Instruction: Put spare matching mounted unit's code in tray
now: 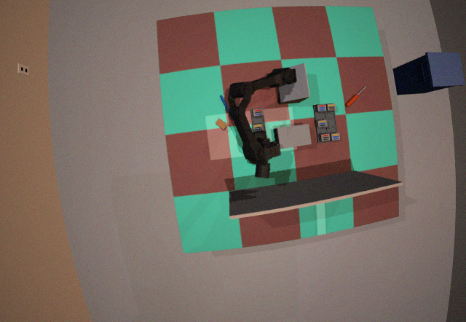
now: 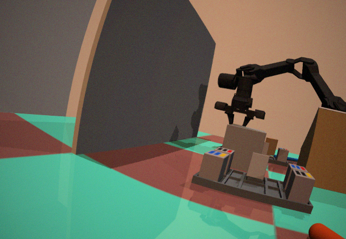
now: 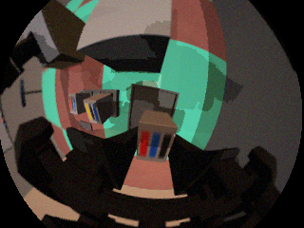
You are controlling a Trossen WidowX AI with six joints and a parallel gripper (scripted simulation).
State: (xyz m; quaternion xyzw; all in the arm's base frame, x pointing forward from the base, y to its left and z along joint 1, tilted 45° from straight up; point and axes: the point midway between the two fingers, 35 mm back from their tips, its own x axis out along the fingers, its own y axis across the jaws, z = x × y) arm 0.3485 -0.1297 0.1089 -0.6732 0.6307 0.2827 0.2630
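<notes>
The grey tray is 6 cm below my gripper tip and 1 cm behind it. The rest, counted from my gripper tip: small tan spare 2 cm above; mounted unit 18 cm to the left, 6 cm behind, 1 cm below; blue pen 23 cm behind, 14 cm to the right, 6 cm below.
</notes>
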